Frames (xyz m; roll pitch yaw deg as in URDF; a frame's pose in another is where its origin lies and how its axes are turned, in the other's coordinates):
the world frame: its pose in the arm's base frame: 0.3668 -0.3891 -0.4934 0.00 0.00 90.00
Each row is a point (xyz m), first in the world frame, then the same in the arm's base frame.
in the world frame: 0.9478 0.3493 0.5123
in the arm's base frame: 0.0175 0.5587 0.0189
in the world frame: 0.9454 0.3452 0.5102
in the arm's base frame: 0.0216 0.5563 0.0168
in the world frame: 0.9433 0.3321 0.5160
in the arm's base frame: 0.0347 0.5542 0.0226
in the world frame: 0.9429 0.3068 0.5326
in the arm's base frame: 0.0600 0.5538 0.0392
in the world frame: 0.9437 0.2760 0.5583
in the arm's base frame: 0.0908 0.5546 0.0649
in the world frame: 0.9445 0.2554 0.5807
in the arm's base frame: 0.1114 0.5554 0.0873
